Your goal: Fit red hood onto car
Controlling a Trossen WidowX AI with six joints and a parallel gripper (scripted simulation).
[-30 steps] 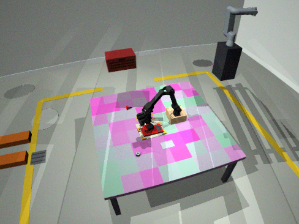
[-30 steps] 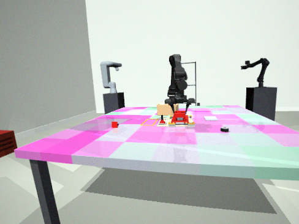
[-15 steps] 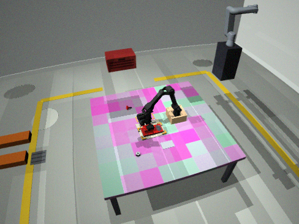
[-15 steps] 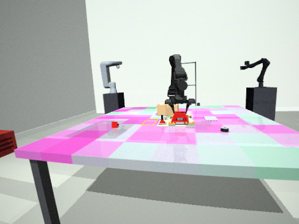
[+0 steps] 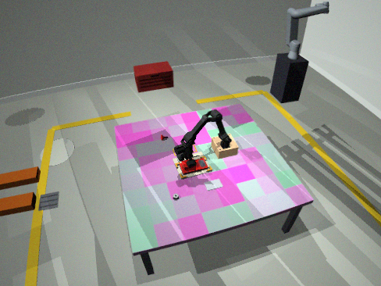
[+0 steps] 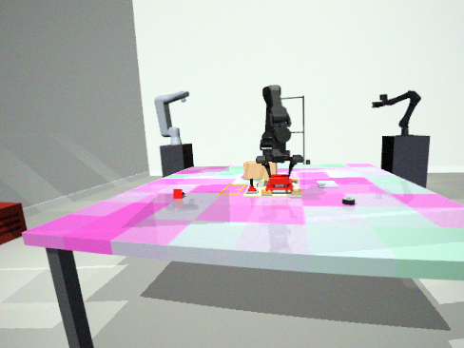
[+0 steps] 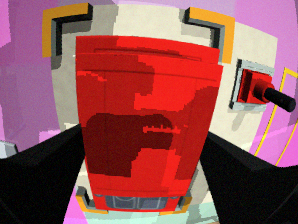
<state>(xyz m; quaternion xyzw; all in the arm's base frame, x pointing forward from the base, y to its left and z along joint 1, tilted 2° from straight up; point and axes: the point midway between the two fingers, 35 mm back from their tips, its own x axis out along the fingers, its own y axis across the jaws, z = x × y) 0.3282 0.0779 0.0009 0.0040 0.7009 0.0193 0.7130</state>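
Right now my gripper tip is 10 mm below the red hood. From my gripper tip the other things lie so: white plate 130 mm behind, 210 mm to the left, 50 mm below; then dark ring 160 mm ahead, 240 mm to the left, 40 mm below.
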